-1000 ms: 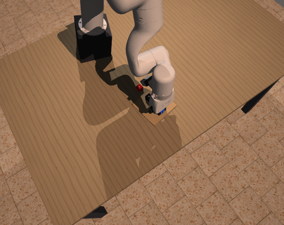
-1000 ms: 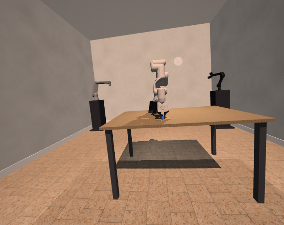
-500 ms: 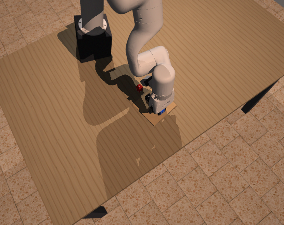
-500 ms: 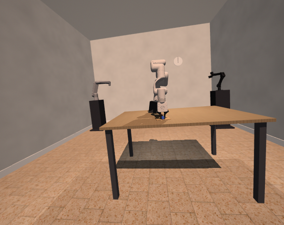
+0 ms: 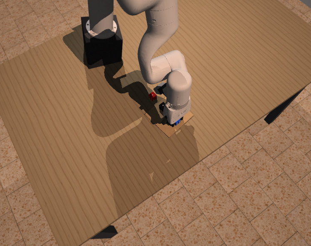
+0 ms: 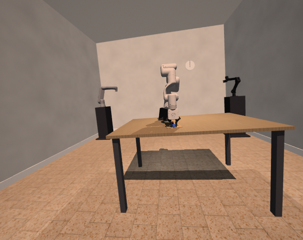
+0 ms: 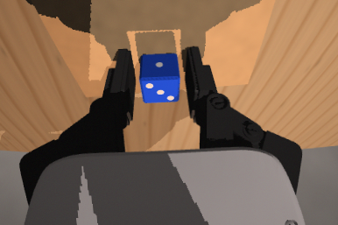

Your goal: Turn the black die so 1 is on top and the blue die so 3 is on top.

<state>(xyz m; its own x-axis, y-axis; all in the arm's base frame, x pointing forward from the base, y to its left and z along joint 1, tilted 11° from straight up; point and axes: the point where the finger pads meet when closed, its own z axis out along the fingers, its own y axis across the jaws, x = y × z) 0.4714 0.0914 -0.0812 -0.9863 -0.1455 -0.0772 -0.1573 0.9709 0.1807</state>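
Now: the blue die 1 cm below my hand. Also, from my hand: tan mat (4 cm behind, 1 cm to the right, 2 cm below); red die (14 cm behind, 2 cm to the right, 1 cm below); black die (7 cm behind, 1 cm to the right, 1 cm below).
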